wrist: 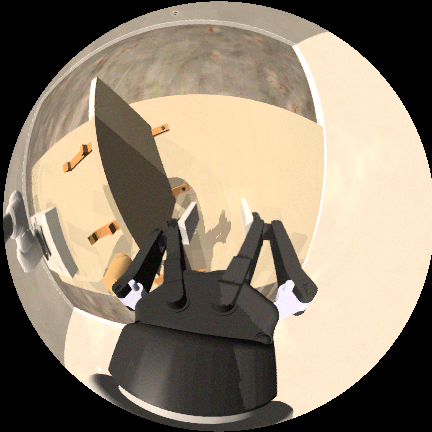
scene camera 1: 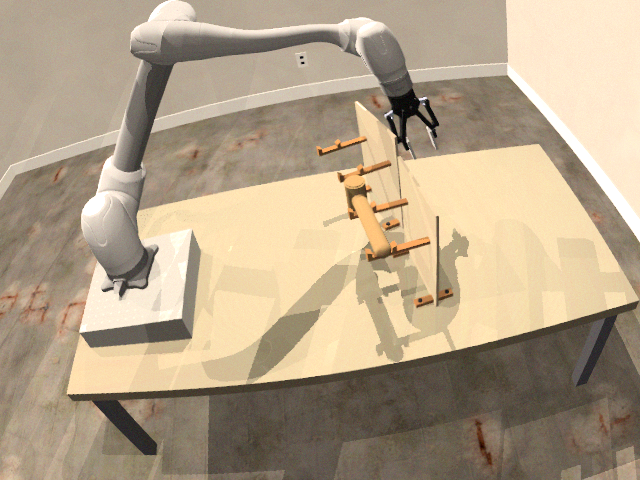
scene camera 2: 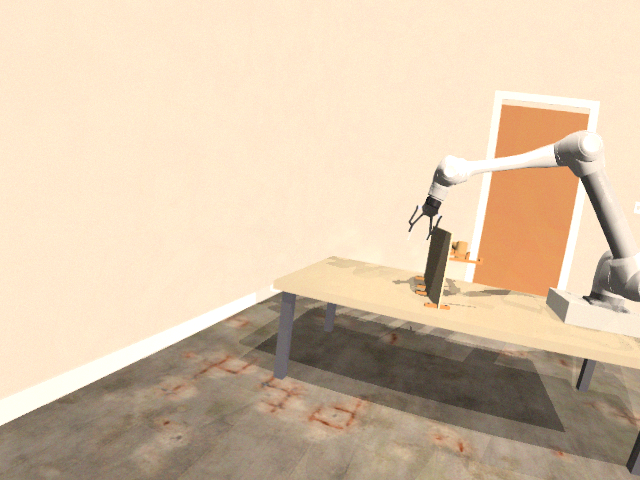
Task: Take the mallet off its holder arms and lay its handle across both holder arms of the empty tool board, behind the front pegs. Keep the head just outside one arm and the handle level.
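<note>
The tan mallet [scene camera 1: 371, 224] [scene camera 2: 461, 247] [wrist: 118, 272] lies with its handle across two orange holder arms [scene camera 1: 410, 245] of the nearer tool board [scene camera 1: 419, 222] in scene camera 1. Its head is just outside the farther of these arms. The empty tool board [scene camera 1: 374, 129] stands beyond it, and its two orange holder arms [scene camera 1: 341, 146] [wrist: 77, 157] carry nothing. My gripper [scene camera 1: 422, 147] [scene camera 2: 418, 237] [wrist: 218, 209] is partly open and holds nothing. It hangs behind the boards, on the side away from the mallet, around the height of their top edges. The mallet's handle is mostly hidden in the wrist view.
Both boards stand upright on orange feet [scene camera 1: 433, 298] [scene camera 2: 436, 306] on the light wooden table [scene camera 1: 516, 232] [scene camera 2: 336, 279] [wrist: 250, 150]. The grey robot base block [scene camera 1: 149, 310] [scene camera 2: 584, 312] [wrist: 60, 245] is at the other end. The board panels stand between my fingers and the mallet.
</note>
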